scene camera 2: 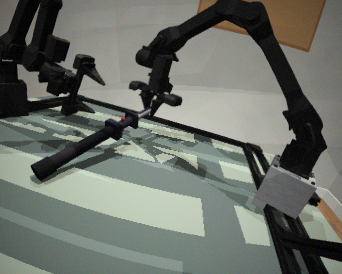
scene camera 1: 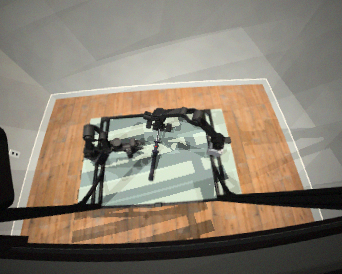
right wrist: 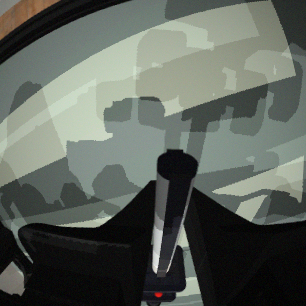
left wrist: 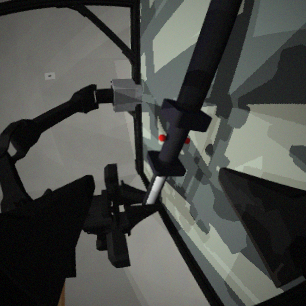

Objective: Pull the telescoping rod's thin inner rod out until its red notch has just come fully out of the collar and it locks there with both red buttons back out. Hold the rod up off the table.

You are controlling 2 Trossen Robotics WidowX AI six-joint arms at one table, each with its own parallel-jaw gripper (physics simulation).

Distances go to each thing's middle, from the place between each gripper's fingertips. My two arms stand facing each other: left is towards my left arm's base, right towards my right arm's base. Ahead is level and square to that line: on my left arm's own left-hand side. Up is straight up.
Scene:
My left gripper is now 20 mm past the thin inner rod (right wrist: 175, 170), 70 mm to the left of it and 60 mm above it. The rest, counted from my left hand: telescoping rod (scene camera 2: 45, 167): 30 mm behind, 70 mm to the right, 70 mm below.
Now: right hand 170 mm past the telescoping rod, 40 mm to the right of it and 20 mm above it. The rest, counted from my right hand: thin inner rod (160 mm behind, 40 mm to the left, 10 mm below).

